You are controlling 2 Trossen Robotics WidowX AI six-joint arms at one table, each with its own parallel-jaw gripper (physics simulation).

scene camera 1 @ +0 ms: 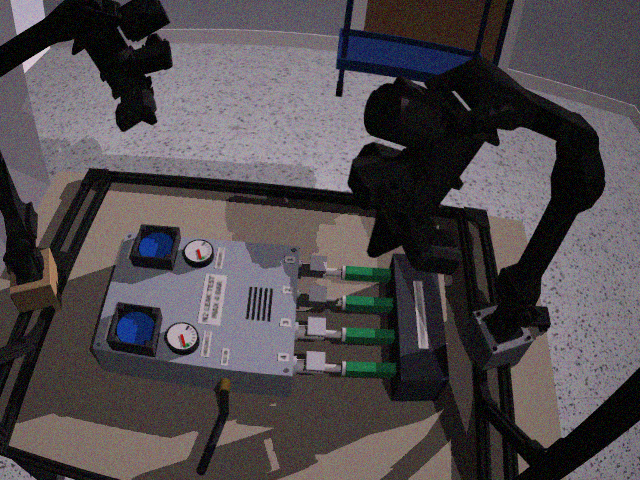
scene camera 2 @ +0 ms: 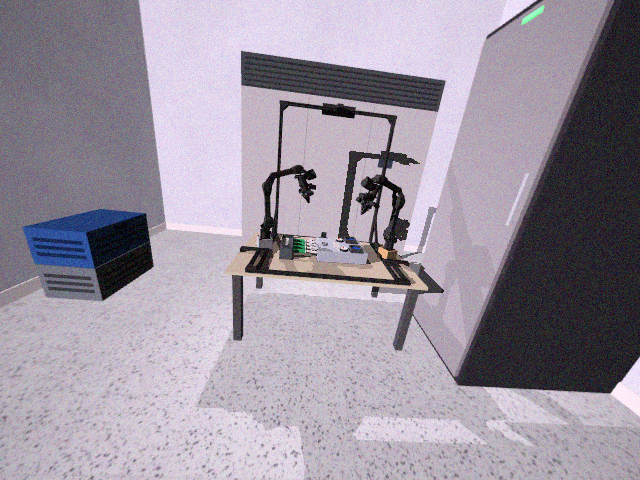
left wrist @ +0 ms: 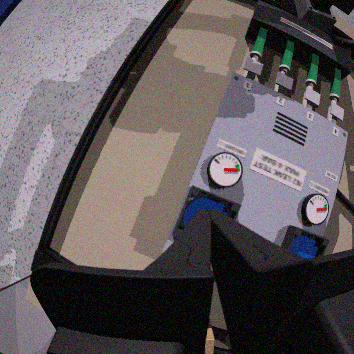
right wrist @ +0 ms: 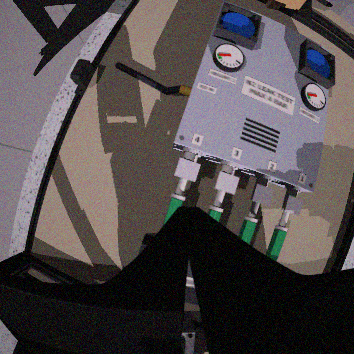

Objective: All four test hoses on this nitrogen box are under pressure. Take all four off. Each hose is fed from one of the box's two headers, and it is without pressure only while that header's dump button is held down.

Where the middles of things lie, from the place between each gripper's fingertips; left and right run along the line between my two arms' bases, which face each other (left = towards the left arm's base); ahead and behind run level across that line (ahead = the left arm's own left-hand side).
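Labels:
The dark block (scene camera 1: 419,349) is 31 cm below my left hand, 11 cm behind it and 48 cm to the right of it.
As for my right gripper, it is 31 cm above the dark block, 12 cm short of the block and 13 cm to the left of the block.

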